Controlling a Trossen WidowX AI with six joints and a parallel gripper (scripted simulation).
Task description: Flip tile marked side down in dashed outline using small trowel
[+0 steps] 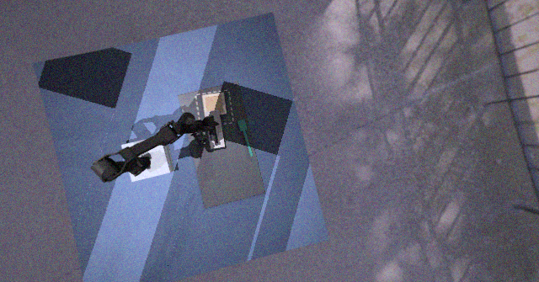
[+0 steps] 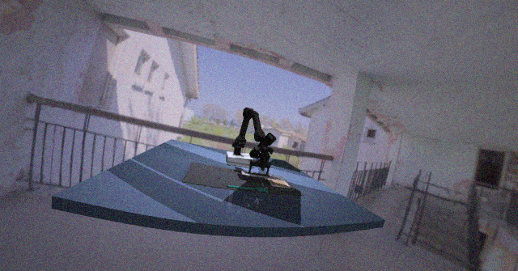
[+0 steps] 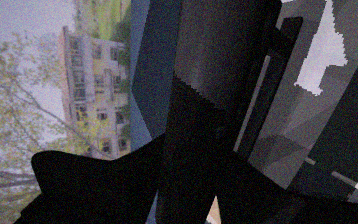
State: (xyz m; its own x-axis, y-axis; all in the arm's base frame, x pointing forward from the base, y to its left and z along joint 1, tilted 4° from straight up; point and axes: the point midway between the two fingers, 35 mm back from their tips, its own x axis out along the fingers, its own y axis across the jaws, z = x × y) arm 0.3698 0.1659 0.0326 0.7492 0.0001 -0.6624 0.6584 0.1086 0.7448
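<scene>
Right now my gripper tip is 20 mm past the tile, 120 mm to the right of it and 80 mm above it. Also, from my gripper tip: grey mat (110 mm to the right, 100 mm below); then teal trowel (130 mm ahead, 60 mm to the right, 80 mm below).
</scene>
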